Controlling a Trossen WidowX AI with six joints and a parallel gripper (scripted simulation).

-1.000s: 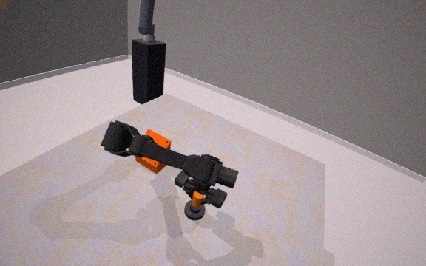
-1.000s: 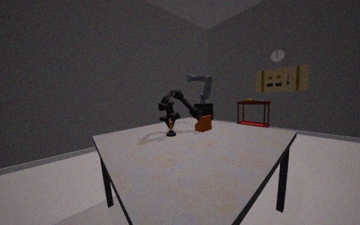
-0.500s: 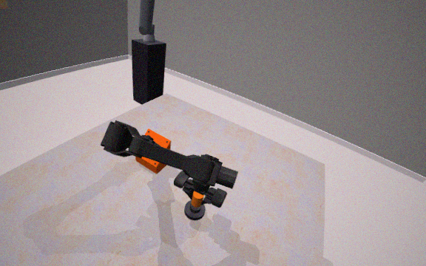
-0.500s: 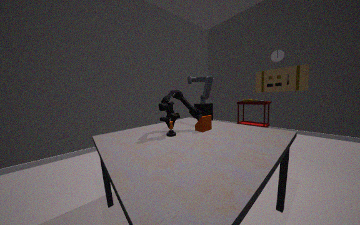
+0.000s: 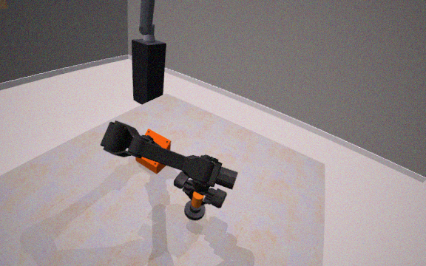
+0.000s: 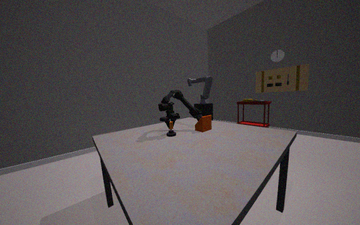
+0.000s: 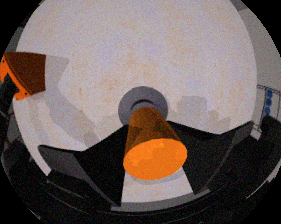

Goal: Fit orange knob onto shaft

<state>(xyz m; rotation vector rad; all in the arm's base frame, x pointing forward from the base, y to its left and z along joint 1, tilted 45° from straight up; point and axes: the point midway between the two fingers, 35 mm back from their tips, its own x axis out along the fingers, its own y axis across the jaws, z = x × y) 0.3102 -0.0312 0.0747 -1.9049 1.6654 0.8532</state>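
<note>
Right now the round dark pedestal is 40 mm below my gripper tip. The rest, counted from my gripper tip: orange knob (30 mm above).
</note>
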